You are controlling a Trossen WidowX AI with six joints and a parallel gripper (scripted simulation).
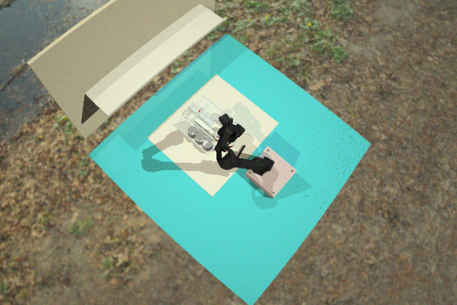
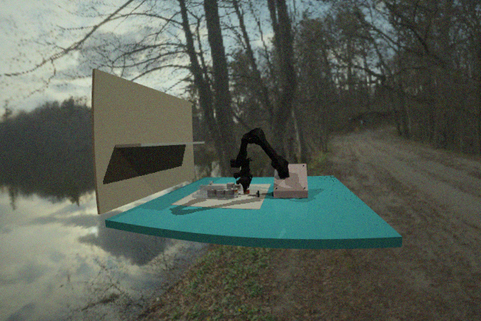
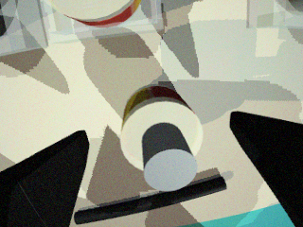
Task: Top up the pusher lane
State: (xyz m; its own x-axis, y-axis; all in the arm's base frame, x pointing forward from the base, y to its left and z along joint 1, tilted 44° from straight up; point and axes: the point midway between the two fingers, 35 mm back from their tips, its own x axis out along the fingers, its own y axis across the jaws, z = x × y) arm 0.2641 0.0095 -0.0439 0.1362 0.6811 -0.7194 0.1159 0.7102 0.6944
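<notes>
My gripper tip is 23 cm short of the lane rack, 3 cm to the left of it and 1 cm above it. The rest, counted from my gripper tip: tan shelf wall 69 cm ahead, 37 cm above, 9 cm to the right.
</notes>
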